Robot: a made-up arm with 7 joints. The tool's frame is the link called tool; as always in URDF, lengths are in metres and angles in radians.
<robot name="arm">
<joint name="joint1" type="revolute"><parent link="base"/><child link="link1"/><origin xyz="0.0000 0.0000 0.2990" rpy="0.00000 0.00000 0.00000"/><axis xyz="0 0 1"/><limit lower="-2.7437" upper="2.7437"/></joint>
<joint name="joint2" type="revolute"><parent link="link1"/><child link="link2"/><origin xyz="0.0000 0.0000 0.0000" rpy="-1.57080 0.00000 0.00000"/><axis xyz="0 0 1"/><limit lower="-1.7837" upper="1.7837"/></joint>
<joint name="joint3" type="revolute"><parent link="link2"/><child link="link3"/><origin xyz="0.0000 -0.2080 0.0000" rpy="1.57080 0.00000 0.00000"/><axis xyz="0 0 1"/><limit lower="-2.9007" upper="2.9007"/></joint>
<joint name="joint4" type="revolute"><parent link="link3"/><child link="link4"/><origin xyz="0.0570 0.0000 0.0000" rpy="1.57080 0.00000 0.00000"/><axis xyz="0 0 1"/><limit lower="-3.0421" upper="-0.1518"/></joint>
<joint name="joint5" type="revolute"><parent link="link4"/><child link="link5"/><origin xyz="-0.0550 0.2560 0.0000" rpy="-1.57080 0.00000 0.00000"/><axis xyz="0 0 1"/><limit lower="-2.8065" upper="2.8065"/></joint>
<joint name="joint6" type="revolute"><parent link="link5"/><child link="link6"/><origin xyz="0.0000 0.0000 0.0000" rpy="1.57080 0.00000 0.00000"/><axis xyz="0 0 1"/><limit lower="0.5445" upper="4.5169"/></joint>
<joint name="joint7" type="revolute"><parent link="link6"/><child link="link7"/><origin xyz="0.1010 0.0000 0.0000" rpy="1.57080 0.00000 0.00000"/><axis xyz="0 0 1"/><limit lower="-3.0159" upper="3.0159"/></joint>
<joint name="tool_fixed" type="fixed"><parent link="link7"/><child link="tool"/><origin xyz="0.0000 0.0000 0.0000" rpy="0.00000 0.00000 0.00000"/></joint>
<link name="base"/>
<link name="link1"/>
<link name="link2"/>
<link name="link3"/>
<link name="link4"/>
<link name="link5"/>
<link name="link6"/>
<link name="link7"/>
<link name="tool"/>
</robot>
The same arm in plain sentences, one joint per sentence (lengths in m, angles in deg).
The arm has seven revolute joints in a row. What follows holds with every joint at zero, and every direction is one of the base frame's.
Joint 1 is mounted 0.299 m along +z from the base frame's origin and turns about +z, from -157.2 to 157.2 deg.
Joint 2 is mounted at the same point as joint 1 and turns about +y, from -102.2 to 102.2 deg.
Joint 3 is mounted 0.208 m along +z from joint 2 and turns about +z, from -166.2 to 166.2 deg.
Joint 4 is mounted 0.057 m along +x from joint 3 and turns about -y, from -174.3 to -8.7 deg.
Joint 5 is mounted 0.055 m along -x and 0.256 m along +z from joint 4 and turns about +z, from -160.8 to 160.8 deg.
Joint 6 is mounted at the same point as joint 5 and turns about -y, from 31.2 to 258.8 deg.
Joint 7 is mounted 0.101 m along +x from joint 6 and turns about -z, from -172.8 to 172.8 deg.
The tool frame, which is the frame that the pose is given for, is mounted at the same point as joint 7; its axes are the base frame's turned by roll -180, pitch 0 and yaw 0 deg (as in URDF: about the fixed x, then y, then z).

